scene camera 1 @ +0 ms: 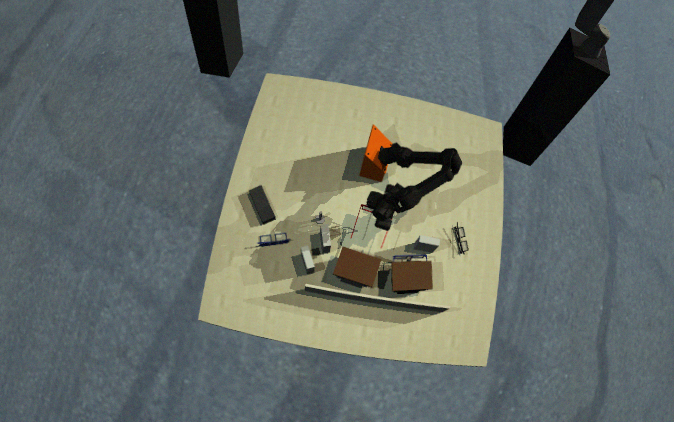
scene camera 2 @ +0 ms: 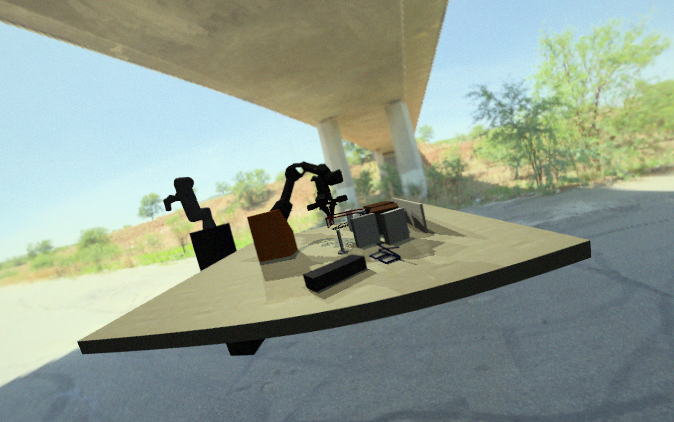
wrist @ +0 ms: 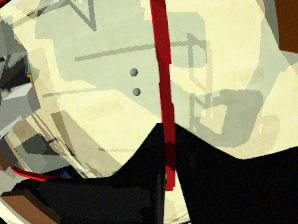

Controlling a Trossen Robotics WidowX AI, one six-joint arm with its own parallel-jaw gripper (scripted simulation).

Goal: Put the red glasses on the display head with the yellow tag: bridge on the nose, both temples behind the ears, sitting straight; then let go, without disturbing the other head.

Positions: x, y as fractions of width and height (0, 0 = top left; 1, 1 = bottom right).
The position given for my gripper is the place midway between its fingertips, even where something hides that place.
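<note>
In scene camera 2 I can see a black box (scene camera 2: 0.50, 0.65), together with a grey block (scene camera 2: 0.59, 0.53) and a further grey block (scene camera 2: 0.54, 0.54). The wrist view gives me my gripper (wrist: 0.56, 0.57), while the black box is out of frame in the wrist view.
</note>
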